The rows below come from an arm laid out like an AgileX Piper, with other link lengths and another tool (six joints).
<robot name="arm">
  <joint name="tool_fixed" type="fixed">
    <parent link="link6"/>
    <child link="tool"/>
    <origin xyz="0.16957 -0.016 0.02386" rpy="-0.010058 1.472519 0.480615"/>
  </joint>
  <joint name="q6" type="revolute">
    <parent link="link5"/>
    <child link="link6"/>
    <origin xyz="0.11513 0 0.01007" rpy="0 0 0"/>
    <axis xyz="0.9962 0 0.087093"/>
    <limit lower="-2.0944" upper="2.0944"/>
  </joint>
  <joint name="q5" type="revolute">
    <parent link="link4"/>
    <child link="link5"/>
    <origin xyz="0 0 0" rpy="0 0 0"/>
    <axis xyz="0 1 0"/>
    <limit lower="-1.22" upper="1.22"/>
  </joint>
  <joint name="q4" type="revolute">
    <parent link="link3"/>
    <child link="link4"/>
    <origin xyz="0.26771 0 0.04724" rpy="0 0 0"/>
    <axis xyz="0.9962 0 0.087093"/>
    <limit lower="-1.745" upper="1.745"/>
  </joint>
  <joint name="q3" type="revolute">
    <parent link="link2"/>
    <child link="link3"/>
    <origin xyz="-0.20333 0 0.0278" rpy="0 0 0"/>
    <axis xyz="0 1 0"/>
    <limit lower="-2.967" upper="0"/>
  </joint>
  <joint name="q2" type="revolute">
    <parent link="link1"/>
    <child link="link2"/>
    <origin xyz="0 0 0" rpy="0 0 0"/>
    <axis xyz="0 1 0"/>
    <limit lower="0" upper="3.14"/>
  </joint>
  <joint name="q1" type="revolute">
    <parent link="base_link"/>
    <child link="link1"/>
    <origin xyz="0 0 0.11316" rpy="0 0 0"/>
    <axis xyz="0 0 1"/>
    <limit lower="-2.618" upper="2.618"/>
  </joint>
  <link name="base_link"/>
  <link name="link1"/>
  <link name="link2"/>
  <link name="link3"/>
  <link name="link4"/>
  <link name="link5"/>
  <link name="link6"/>
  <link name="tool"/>
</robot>
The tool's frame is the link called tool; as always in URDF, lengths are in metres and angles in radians.
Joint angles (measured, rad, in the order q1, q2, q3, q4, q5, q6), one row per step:
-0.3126 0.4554 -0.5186 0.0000 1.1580 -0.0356
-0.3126 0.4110 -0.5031 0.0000 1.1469 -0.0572
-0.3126 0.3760 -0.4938 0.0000 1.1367 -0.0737
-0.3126 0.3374 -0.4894 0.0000 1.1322 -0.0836
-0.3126 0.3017 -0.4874 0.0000 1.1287 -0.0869
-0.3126 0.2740 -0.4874 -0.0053 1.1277 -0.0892
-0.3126 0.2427 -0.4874 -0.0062 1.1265 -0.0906
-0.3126 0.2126 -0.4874 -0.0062 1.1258 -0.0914
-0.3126 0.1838 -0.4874 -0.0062 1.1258 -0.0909
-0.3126 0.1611 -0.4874 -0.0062 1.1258 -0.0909
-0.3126 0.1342 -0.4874 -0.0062 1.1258 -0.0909
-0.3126 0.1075 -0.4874 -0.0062 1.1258 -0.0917
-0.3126 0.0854 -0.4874 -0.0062 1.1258 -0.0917
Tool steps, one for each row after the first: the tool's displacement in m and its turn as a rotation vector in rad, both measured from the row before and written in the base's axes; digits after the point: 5 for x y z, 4 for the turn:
0.00269 -0.00065 0.00675 -0.0236 -0.0344 0.0180
0.00272 -0.00071 0.00694 -0.0202 -0.0312 0.0134
0.00200 -0.00054 0.00907 -0.0177 -0.0350 0.0078
0.00159 -0.00048 0.00921 -0.0135 -0.0347 0.0025
0.00040 -0.00152 0.00763 -0.0151 -0.0253 0.0002
0.00062 -0.00042 0.00858 -0.0117 -0.0304 0.0007
0.00033 -0.00010 0.00816 -0.0100 -0.0291 0.0006
-0.00005 0.00001 0.00766 -0.0085 -0.0275 -0.0003
-0.00018 0.00006 0.00604 -0.0070 -0.0216 0.0000
-0.00038 0.00012 0.00715 -0.0083 -0.0256 0.0000
-0.00055 0.00019 0.00709 -0.0088 -0.0252 0.0005
-0.00060 0.00019 0.00585 -0.0068 -0.0210 0.0000

